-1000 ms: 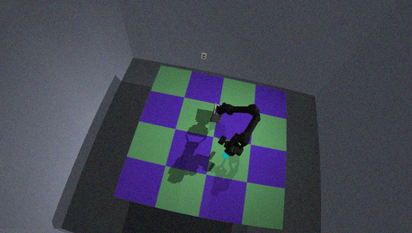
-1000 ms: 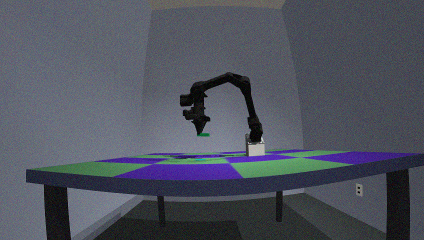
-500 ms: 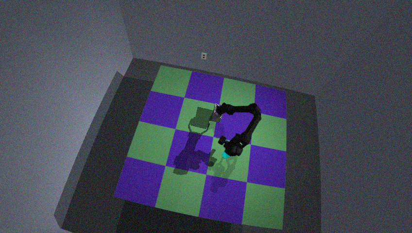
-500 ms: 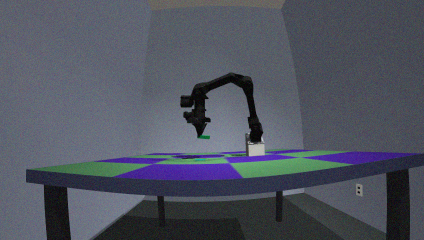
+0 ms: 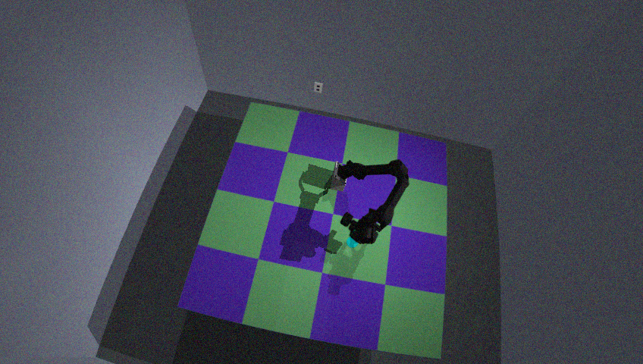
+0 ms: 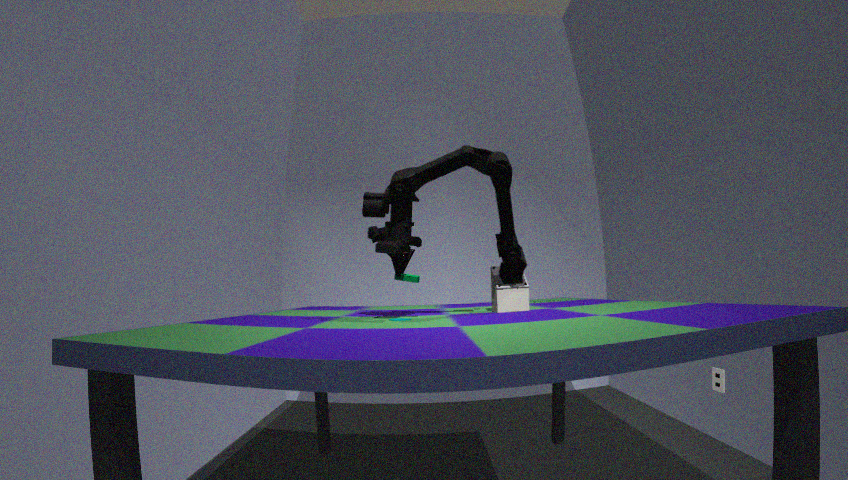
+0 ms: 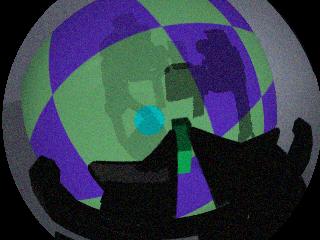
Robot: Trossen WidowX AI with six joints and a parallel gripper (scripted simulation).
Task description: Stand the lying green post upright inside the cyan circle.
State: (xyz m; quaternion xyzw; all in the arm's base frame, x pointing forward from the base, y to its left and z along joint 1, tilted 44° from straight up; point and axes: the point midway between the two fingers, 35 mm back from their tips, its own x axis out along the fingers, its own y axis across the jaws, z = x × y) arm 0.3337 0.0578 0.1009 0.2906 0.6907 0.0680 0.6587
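My gripper tip is now 120 mm above the cyan circle and 20 mm to the right of it. Also, from my gripper tip: green post: 20 mm behind, 10 mm to the left, 10 mm below.
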